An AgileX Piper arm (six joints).
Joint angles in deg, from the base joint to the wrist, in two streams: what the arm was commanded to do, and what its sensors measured. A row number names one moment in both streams.
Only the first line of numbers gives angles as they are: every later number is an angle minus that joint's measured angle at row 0.
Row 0, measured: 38.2, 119.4, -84.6, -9.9, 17.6, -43.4
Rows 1 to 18, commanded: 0.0, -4.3, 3.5, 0.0, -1.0, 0.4; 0.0, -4.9, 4.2, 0.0, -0.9, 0.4; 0.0, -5.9, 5.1, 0.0, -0.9, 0.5; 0.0, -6.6, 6.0, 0.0, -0.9, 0.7; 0.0, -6.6, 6.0, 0.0, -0.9, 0.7; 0.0, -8.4, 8.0, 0.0, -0.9, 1.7; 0.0, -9.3, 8.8, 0.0, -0.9, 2.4; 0.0, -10.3, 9.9, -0.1, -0.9, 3.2; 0.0, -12.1, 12.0, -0.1, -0.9, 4.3; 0.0, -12.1, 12.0, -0.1, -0.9, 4.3; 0.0, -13.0, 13.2, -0.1, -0.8, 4.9; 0.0, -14.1, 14.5, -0.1, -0.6, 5.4; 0.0, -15.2, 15.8, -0.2, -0.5, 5.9; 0.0, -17.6, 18.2, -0.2, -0.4, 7.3; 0.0, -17.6, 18.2, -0.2, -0.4, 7.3; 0.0, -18.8, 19.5, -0.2, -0.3, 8.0; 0.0, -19.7, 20.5, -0.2, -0.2, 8.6; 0.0, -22.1, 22.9, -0.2, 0.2, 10.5
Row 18, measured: 0.0, -18.7, 20.3, 0.0, -0.8, 7.9
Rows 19 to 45, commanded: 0.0, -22.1, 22.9, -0.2, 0.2, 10.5; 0.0, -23.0, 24.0, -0.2, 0.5, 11.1; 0.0, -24.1, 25.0, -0.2, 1.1, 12.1; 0.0, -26.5, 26.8, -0.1, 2.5, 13.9; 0.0, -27.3, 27.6, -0.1, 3.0, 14.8; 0.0, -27.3, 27.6, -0.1, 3.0, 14.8; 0.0, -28.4, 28.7, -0.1, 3.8, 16.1; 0.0, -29.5, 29.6, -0.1, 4.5, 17.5; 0.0, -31.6, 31.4, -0.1, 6.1, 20.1; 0.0, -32.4, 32.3, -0.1, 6.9, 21.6; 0.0, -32.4, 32.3, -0.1, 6.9, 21.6; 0.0, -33.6, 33.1, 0.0, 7.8, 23.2; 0.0, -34.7, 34.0, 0.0, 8.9, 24.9; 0.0, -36.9, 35.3, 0.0, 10.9, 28.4; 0.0, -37.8, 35.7, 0.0, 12.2, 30.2; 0.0, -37.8, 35.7, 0.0, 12.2, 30.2; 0.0, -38.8, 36.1, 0.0, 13.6, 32.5; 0.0, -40.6, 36.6, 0.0, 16.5, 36.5; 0.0, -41.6, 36.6, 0.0, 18.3, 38.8; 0.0, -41.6, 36.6, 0.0, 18.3, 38.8; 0.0, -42.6, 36.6, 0.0, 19.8, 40.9; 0.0, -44.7, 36.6, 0.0, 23.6, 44.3; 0.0, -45.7, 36.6, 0.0, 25.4, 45.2; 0.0, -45.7, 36.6, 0.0, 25.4, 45.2; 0.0, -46.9, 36.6, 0.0, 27.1, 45.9; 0.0, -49.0, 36.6, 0.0, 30.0, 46.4; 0.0, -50.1, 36.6, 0.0, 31.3, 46.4
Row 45, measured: 0.0, -47.3, 36.4, 0.1, 26.9, 44.9
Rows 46 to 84, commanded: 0.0, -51.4, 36.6, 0.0, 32.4, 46.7; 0.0, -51.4, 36.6, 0.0, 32.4, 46.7; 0.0, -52.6, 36.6, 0.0, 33.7, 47.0; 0.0, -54.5, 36.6, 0.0, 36.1, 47.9; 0.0, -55.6, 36.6, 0.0, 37.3, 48.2; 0.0, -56.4, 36.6, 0.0, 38.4, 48.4; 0.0, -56.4, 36.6, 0.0, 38.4, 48.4; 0.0, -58.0, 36.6, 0.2, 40.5, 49.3; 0.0, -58.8, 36.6, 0.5, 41.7, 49.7; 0.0, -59.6, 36.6, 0.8, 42.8, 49.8; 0.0, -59.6, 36.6, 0.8, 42.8, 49.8; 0.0, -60.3, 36.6, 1.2, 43.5, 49.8; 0.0, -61.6, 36.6, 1.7, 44.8, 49.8; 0.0, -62.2, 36.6, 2.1, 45.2, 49.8; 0.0, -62.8, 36.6, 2.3, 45.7, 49.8; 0.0, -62.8, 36.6, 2.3, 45.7, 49.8; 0.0, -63.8, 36.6, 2.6, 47.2, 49.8; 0.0, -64.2, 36.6, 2.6, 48.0, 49.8; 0.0, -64.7, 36.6, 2.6, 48.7, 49.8; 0.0, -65.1, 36.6, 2.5, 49.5, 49.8; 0.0, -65.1, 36.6, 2.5, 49.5, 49.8; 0.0, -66.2, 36.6, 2.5, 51.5, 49.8; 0.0, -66.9, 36.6, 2.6, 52.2, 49.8; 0.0, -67.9, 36.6, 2.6, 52.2, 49.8; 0.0, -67.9, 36.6, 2.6, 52.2, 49.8; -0.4, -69.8, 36.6, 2.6, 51.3, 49.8; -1.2, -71.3, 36.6, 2.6, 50.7, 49.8; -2.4, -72.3, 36.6, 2.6, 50.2, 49.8; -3.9, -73.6, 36.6, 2.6, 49.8, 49.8; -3.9, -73.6, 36.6, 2.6, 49.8, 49.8; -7.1, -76.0, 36.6, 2.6, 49.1, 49.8; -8.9, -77.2, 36.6, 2.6, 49.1, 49.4; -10.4, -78.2, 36.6, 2.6, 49.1, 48.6; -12.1, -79.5, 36.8, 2.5, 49.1, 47.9; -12.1, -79.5, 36.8, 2.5, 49.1, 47.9; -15.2, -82.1, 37.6, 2.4, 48.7, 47.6; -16.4, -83.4, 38.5, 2.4, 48.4, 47.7; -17.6, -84.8, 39.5, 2.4, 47.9, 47.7; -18.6, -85.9, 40.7, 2.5, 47.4, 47.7
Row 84, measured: -15.6, -82.6, 38.2, 2.5, 48.5, 48.4
